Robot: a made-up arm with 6 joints.
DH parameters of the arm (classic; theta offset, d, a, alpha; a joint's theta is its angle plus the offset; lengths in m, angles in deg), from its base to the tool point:
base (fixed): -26.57 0 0.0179 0
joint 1: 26.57 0.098 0.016 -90
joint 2: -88.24 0 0.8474 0
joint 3: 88.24 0.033 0.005 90
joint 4: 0 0.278 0.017 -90
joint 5: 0 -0.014 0.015 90
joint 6: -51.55 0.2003 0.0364 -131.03
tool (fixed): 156.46 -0.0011 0 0
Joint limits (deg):
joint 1: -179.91..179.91
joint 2: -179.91..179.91
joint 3: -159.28..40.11
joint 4: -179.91..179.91
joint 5: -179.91..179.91
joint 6: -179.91..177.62
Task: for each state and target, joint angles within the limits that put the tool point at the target. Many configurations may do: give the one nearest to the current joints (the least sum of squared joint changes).
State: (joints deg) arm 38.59 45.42 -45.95 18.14 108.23 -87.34
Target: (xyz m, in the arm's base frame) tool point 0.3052 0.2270 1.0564
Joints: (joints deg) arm 34.92 18.86 -51.29 14.83 150.34 -82.80
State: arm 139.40 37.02 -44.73 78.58 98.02 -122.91
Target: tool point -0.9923 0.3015 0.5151
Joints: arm 149.82 71.23 -38.05 75.62 103.56 -122.30
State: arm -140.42 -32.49 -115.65 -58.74 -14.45 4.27
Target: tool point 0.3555 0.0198 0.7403
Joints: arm -166.18 3.59 -112.28 -63.03 -28.47 3.27
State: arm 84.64 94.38 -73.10 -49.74 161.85 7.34
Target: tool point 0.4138 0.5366 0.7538
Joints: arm 60.04 47.88 -71.65 -45.57 142.59 4.97
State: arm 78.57 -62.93 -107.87 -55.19 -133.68 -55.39
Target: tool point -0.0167 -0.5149 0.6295
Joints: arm 95.25 -39.85 -104.00 -55.92 -149.05 -58.55
